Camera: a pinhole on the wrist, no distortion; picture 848 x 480 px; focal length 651.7 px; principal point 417.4 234.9 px. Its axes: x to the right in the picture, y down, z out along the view. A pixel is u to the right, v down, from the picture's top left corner.
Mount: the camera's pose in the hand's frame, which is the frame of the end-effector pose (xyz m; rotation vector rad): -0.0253 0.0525 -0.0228 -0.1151 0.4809 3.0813
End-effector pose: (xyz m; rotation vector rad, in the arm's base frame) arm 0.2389 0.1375 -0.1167 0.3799 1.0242 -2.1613
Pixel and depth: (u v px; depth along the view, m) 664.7 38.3 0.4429
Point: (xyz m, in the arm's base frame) 0.6289 -0.1611 0.0435
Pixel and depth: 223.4 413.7 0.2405
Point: 0.2713 -0.0794 -0.0170
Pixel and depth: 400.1 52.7 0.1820
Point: 0.3760 -0.0194 -0.1006
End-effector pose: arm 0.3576 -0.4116 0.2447 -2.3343 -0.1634 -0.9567
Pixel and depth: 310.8 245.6 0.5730
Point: 0.7668 -0.2846 -0.1386
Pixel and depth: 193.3 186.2 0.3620
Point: 0.6660 -0.3860 0.0238
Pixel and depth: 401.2 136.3 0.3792
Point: 0.5924 -0.4028 -0.0697
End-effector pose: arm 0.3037 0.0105 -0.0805 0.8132 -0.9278 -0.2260
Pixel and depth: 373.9 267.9 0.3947
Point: -0.0192 -0.0590 0.1315
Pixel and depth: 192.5 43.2 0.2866
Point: 0.1213 0.0120 0.1868
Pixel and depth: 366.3 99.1 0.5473
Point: -0.1234 0.0003 0.2963
